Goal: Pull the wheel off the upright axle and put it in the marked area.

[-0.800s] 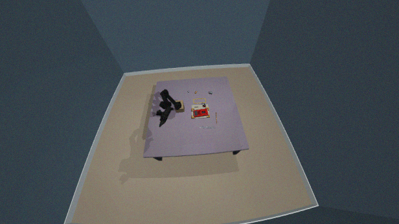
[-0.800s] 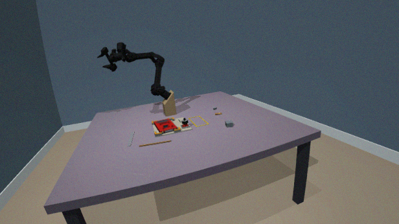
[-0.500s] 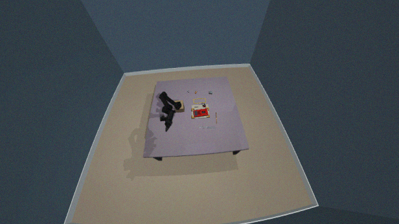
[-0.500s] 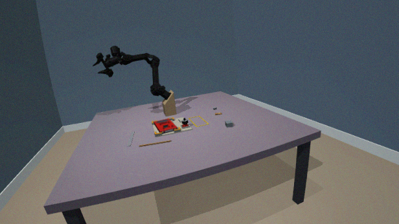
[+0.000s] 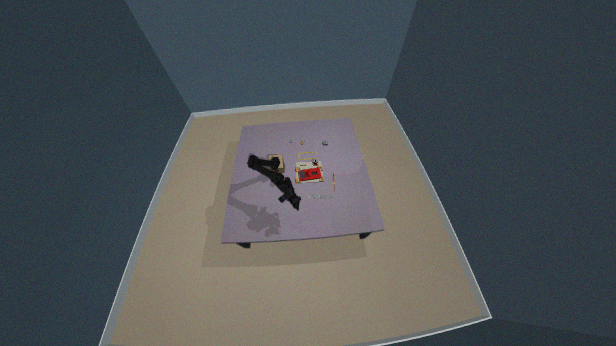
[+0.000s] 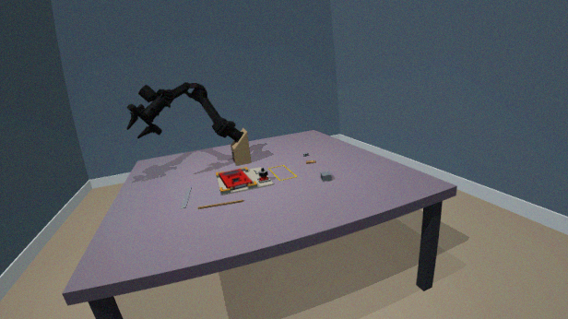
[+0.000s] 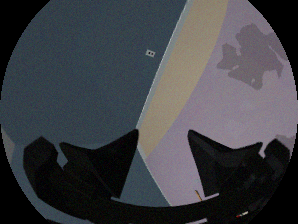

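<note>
My gripper tip is 24 cm short of the dark grey wheel, 52 cm to the right of it and 24 cm above it. The rest, counted from my gripper tip: thin brown stick: 36 cm ahead, 29 cm to the left, 27 cm below; pale strip: 20 cm ahead, 18 cm to the left, 27 cm below; board: 17 cm ahead, 43 cm to the left, 26 cm below.
</note>
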